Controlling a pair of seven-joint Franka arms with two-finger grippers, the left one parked.
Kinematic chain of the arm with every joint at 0, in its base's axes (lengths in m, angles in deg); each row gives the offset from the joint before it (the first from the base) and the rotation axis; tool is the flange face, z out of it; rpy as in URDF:
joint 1: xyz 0 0 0.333 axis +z
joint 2: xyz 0 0 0 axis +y
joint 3: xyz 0 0 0.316 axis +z
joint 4: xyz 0.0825 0 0 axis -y
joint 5: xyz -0.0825 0 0.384 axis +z
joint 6: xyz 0 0 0 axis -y
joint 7: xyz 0.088 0 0 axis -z
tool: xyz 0 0 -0.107 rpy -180 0 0
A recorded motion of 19 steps. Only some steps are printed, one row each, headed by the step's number.
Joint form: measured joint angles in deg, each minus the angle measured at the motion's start. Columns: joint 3, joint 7, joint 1, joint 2, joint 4, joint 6, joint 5.
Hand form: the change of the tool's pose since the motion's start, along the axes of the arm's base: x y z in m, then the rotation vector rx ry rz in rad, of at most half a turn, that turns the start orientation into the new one. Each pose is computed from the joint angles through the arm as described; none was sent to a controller.
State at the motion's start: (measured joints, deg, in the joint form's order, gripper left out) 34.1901 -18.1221 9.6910 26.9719 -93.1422 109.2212 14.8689
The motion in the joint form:
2: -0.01 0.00 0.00 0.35 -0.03 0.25 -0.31
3: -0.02 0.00 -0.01 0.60 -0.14 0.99 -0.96
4: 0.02 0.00 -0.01 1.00 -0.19 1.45 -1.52
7: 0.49 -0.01 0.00 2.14 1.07 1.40 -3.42
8: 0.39 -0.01 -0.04 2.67 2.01 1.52 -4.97
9: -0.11 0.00 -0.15 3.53 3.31 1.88 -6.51
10: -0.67 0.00 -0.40 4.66 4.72 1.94 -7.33
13: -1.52 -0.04 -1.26 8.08 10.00 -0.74 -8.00
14: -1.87 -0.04 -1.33 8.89 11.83 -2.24 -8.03
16: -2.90 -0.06 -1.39 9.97 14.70 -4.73 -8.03
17: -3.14 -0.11 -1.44 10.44 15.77 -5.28 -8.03
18: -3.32 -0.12 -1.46 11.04 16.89 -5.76 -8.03
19: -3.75 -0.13 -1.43 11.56 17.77 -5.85 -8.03
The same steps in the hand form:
2: 0.0010 -0.0002 -0.0036 -0.0026 -0.0005 0.0002
3: 0.0028 -0.0005 -0.0065 -0.0051 -0.0119 -0.0007
4: 0.0039 -0.0003 -0.0105 -0.0084 -0.0168 0.0007
7: 0.0079 0.0026 -0.0118 -0.0141 -0.0345 0.0171
8: 0.0145 0.0010 -0.0108 -0.0214 -0.0573 0.0210
9: 0.0264 -0.0039 -0.0113 -0.0276 -0.0824 0.0135
10: 0.0392 -0.0102 -0.0140 -0.0299 -0.0921 -0.0008
13: 0.0703 -0.0260 -0.0158 -0.0264 -0.0762 -0.0315
14: 0.0779 -0.0305 -0.0134 -0.0279 -0.0676 -0.0365
16: 0.0914 -0.0412 -0.0094 -0.0355 -0.0561 -0.0489
17: 0.0966 -0.0443 -0.0078 -0.0336 -0.0557 -0.0542
18: 0.1015 -0.0466 -0.0071 -0.0308 -0.0544 -0.0596
19: 0.1072 -0.0500 -0.0076 -0.0296 -0.0569 -0.0691

